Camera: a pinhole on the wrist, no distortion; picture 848 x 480 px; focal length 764.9 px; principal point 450.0 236.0 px. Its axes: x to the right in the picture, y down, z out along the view. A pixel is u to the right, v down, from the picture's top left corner.
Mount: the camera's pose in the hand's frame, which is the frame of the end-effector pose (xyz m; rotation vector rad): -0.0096 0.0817 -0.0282 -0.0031 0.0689 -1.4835
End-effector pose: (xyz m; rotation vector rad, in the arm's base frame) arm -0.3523 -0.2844 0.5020 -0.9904 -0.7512 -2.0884
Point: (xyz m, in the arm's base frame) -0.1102 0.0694 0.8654
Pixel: 460.7 294.5
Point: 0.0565 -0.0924 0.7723
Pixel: 124.6 186.4
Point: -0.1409 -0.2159 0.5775
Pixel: 177.9 30.1
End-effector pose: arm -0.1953 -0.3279 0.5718 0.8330 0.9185 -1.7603
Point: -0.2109 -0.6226 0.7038
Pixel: 521.5 255.5
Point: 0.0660 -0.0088 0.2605
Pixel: behind the camera
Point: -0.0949 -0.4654 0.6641
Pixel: 272.1 30.7
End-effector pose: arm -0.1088 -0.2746 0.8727 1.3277 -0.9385 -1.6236
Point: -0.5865 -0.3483 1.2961
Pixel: 41.7 193.6
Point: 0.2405 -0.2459 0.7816
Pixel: behind the camera
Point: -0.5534 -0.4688 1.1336
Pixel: 172.8 437.2
